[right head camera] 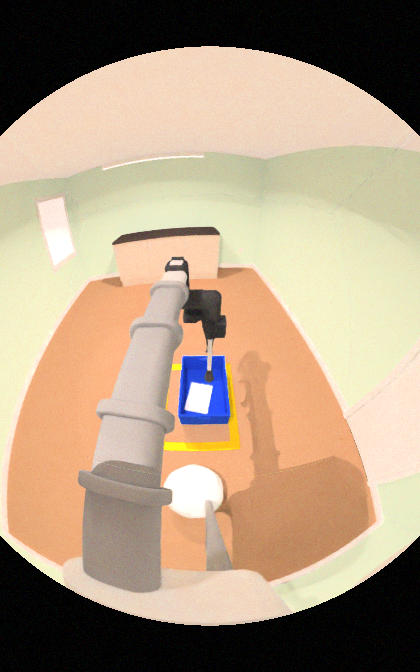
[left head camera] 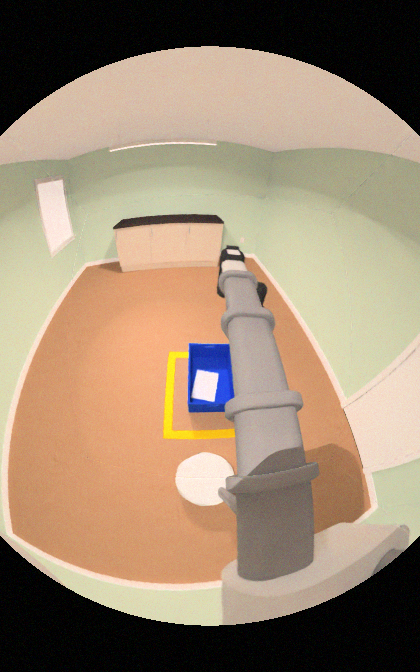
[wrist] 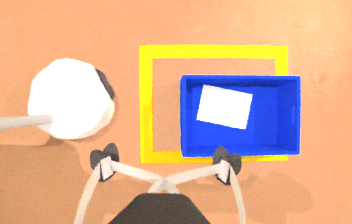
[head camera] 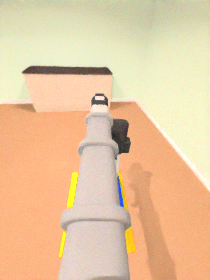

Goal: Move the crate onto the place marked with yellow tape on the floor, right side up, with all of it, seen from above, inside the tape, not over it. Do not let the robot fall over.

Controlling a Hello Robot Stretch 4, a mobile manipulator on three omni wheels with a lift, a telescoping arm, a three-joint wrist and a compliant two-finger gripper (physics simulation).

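Pixels of known places: gripper, between the fingertips: (wrist: 166, 156); robot's base, origin of its link: (left head camera: 203, 477).
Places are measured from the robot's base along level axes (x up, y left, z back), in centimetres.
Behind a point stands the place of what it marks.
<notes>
The blue open crate (head camera: 120, 194) @(x 18.7, y -24.5, z -79.3 cm) (left head camera: 210, 360) @(x -1.0, y -7.3, z -111.6 cm) (right head camera: 220, 395) (wrist: 270, 115) @(x -1.0, y -5.6, z -111.9 cm) stands right side up on the floor. A white sheet (left head camera: 206, 385) @(x -0.1, y -2.9, z -82.8 cm) (right head camera: 199, 397) (wrist: 225, 106) @(x 0.0, y -1.1, z -84.0 cm) lies inside it. The yellow tape rectangle (head camera: 72, 190) @(x -2.8, y 32.4, z -95.5 cm) (left head camera: 170, 395) @(x -2.8, y 29.8, z -72.4 cm) (right head camera: 234, 435) (wrist: 145, 105) @(x -2.8, y -1.8, z -37.3 cm) lies around and partly under it. In the wrist view, the crate's right end reaches past the right tape strip and its lower long side covers part of the lower strip. A wide gap shows at its left. My gripper (right head camera: 209, 376) (wrist: 166, 156) @(x 94.0, y -8.7, z -51.7 cm) is open and empty, high above the floor. The arm hides it in the left head view.
The raised arm (head camera: 97, 175) @(x 135.7, y 0.1, z -21.3 cm) (left head camera: 257, 360) @(x 135.7, y 0.7, z -20.7 cm) (right head camera: 145, 370) stretches forward, covering part of the crate and tape in the head views. My round white base (left head camera: 202, 477) @(x 18.7, y 1.8, z -1.5 cm) (right head camera: 192, 490) (wrist: 70, 100) @(x 18.7, y -0.4, z -3.0 cm) stands near the tape's near side. A low cabinet (head camera: 70, 90) @(x 51.2, y 66.8, z -303.5 cm) (left head camera: 170, 245) @(x 43.0, y 59.7, z -304.5 cm) (right head camera: 150, 260) stands at the far wall.
</notes>
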